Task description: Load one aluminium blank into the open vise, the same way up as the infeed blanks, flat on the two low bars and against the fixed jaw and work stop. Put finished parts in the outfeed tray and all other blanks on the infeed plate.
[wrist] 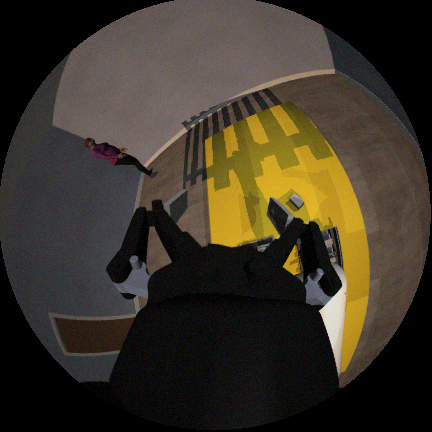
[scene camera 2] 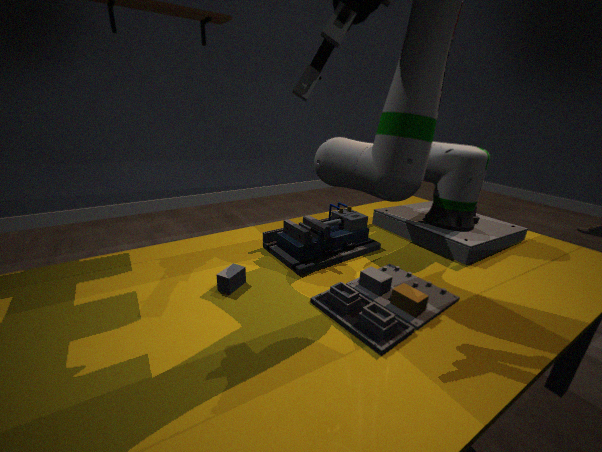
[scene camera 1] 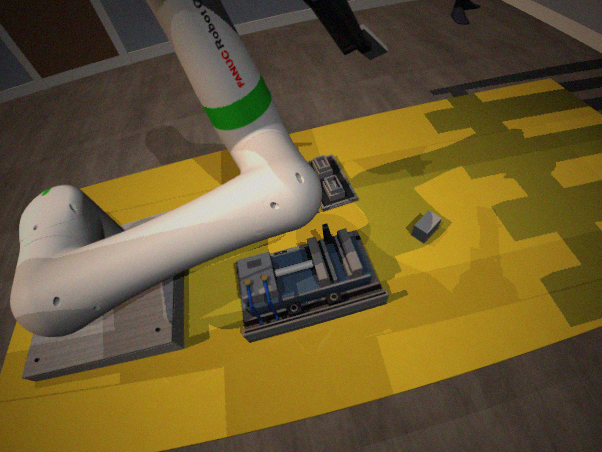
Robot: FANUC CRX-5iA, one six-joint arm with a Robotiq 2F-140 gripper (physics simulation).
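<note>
My gripper is open and empty, high above the table; it is partly cut off at the top of both scene views. A loose grey blank lies on the yellow table beyond the vise. The vise is open, with no blank visible between its jaws. The outfeed tray holds two parts with hollowed tops. The infeed plate adjoins it and bears a grey blank and an orange-brown block. The arm hides the plate in scene camera 1.
The white arm reaches over the table, its elbow near the vise and tray. Its base plate stands beside the vise. Blue hoses rise from the vise's end. A person stands beyond the table.
</note>
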